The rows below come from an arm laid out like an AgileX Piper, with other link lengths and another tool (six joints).
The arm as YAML. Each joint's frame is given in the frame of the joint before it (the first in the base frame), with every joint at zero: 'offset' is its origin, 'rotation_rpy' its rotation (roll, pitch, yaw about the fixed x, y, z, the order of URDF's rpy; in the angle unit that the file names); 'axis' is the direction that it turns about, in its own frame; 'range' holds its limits. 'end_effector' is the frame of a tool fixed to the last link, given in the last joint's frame.
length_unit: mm
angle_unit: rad
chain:
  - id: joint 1
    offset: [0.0, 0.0, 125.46]
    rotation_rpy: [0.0, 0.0, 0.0]
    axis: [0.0, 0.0, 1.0]
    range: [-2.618, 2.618]
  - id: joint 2
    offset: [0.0, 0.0, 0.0]
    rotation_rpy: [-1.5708, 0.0, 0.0]
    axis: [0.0, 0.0, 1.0]
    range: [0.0, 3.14]
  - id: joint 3
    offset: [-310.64, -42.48, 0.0]
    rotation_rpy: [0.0, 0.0, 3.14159]
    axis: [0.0, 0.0, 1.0]
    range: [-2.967, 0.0]
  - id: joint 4
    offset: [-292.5, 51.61, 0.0]
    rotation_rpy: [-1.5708, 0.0, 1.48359]
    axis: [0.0, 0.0, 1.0]
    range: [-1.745, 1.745]
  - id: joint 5
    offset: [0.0, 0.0, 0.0]
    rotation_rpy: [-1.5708, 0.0, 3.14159]
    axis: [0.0, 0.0, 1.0]
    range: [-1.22, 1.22]
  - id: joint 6
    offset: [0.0, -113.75, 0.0]
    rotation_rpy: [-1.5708, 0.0, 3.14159]
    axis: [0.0, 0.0, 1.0]
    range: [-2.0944, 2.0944]
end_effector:
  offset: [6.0, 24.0, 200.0]
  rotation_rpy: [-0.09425, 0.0, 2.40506]
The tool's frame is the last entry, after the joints.
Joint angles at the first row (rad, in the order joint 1, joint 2, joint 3, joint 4, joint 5, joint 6):
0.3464 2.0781 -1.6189 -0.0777 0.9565 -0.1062
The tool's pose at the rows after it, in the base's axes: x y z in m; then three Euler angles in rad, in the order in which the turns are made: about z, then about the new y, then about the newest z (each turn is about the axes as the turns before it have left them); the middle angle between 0 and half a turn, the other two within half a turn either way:
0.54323 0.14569 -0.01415 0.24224 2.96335 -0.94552
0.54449 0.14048 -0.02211 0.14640 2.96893 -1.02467
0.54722 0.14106 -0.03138 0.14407 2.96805 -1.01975
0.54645 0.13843 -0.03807 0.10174 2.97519 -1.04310
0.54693 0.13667 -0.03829 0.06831 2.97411 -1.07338
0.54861 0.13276 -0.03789 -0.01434 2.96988 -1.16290
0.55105 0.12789 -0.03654 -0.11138 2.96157 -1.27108
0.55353 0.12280 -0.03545 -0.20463 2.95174 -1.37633
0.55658 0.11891 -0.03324 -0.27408 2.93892 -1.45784
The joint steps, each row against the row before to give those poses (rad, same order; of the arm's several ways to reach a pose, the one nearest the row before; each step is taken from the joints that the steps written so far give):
0.0024 0.0166 0.0000 -0.0236 -0.0195 0.0587
-0.0001 0.0167 0.0000 -0.0214 -0.0066 0.0277
0.0000 0.0194 0.0000 -0.0032 -0.0196 0.0111
0.0000 0.0129 0.0000 -0.0088 -0.0025 0.0240
0.0000 0.0010 0.0000 -0.0074 0.0000 0.0069
0.0000 0.0010 0.0000 -0.0178 0.0000 0.0021
0.0000 0.0000 0.0000 -0.0229 0.0000 0.0003
0.0000 0.0008 0.0000 -0.0240 0.0000 0.0000
0.0010 0.0000 -0.0018 -0.0224 0.0000 0.0000

